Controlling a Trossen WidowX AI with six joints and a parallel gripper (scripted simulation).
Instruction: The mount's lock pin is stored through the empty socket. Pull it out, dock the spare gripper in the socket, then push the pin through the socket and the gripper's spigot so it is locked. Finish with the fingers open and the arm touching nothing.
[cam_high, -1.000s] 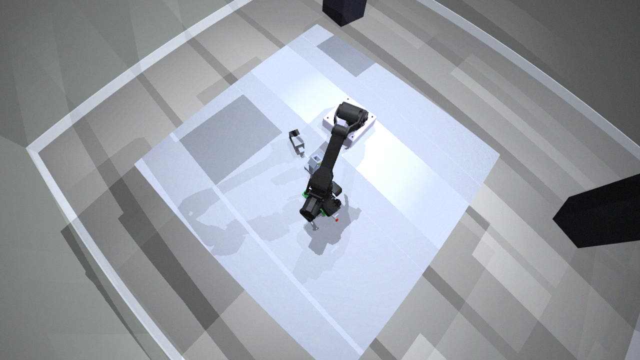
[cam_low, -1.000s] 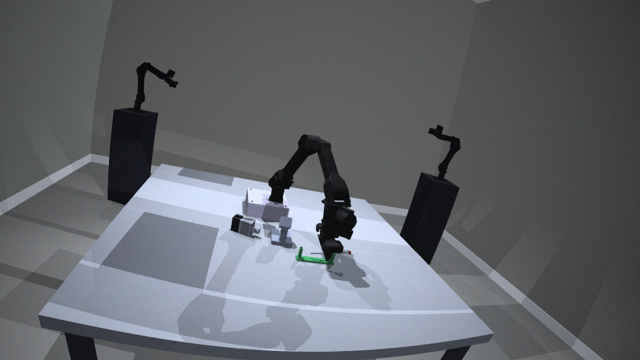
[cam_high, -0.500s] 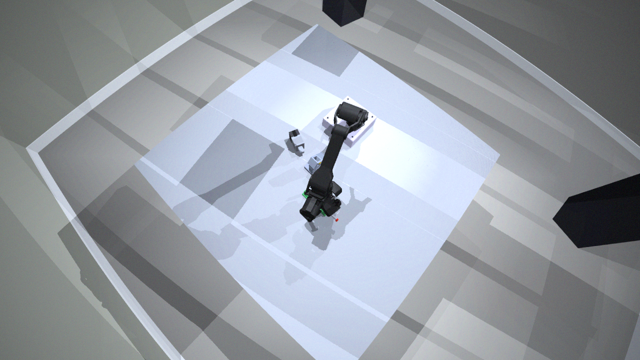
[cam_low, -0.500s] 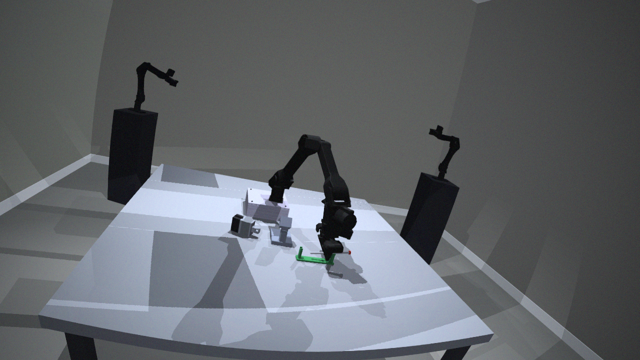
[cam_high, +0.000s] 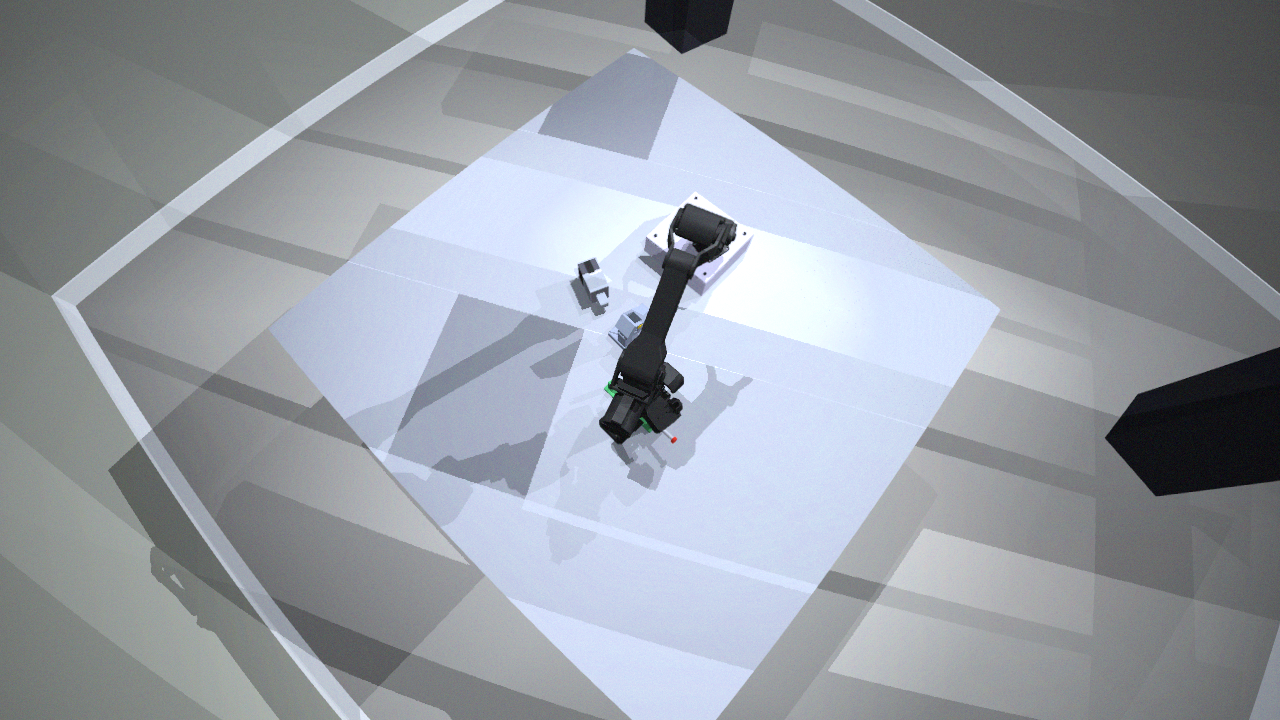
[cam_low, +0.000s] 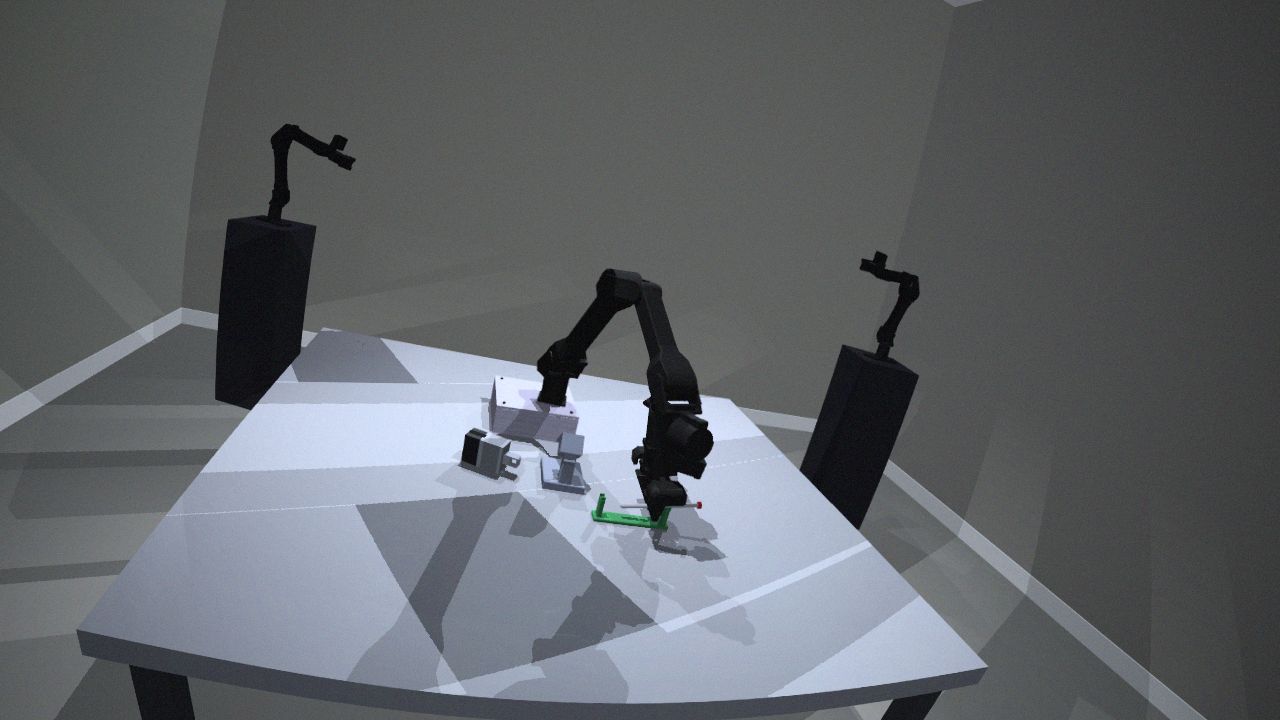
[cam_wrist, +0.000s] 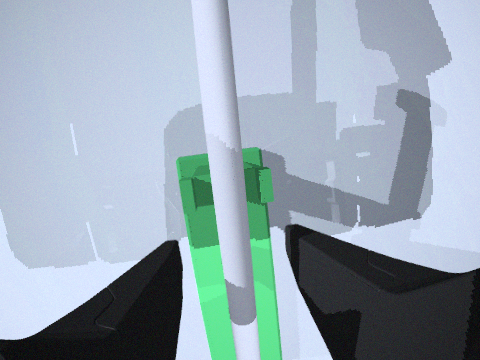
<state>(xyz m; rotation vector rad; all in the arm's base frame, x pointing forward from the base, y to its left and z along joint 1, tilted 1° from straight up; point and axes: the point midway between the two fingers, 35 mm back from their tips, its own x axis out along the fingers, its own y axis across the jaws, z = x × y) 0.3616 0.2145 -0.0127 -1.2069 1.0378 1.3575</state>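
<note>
Right now my gripper tip is 4 cm to the left of the cradle and 1 cm below it. Also, from my gripper tip: spare gripper: 10 cm behind, 31 cm to the right, 1 cm above; socket: 10 cm behind, 17 cm to the right, 3 cm above.
</note>
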